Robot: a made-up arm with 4 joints.
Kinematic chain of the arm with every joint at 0, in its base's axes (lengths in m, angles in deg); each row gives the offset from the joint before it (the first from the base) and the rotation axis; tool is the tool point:
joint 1: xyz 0 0 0.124 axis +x
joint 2: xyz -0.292 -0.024 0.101 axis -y
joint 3: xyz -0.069 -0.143 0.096 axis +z
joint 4: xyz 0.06 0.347 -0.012 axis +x
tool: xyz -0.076 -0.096 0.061
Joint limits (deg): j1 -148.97..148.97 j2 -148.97..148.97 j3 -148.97..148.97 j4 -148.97..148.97
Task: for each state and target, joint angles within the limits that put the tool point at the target. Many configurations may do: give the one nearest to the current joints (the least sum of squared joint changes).
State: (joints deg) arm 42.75 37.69 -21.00 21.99
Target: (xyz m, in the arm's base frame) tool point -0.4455 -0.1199 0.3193
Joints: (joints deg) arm 55.46 22.41 3.42 -8.70
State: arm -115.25 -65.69 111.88 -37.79
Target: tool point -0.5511 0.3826 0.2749
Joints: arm -97.70 -19.04 93.91 -9.03
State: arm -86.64 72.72 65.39 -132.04
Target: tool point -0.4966 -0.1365 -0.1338
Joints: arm -63.36 74.96 40.77 -134.50
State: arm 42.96 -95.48 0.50 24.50
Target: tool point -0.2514 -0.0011 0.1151
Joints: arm 14.65 -96.53 -50.44 48.37
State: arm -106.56 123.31 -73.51 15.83
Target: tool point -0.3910 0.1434 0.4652
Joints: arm -73.10 89.40 -123.98 24.13
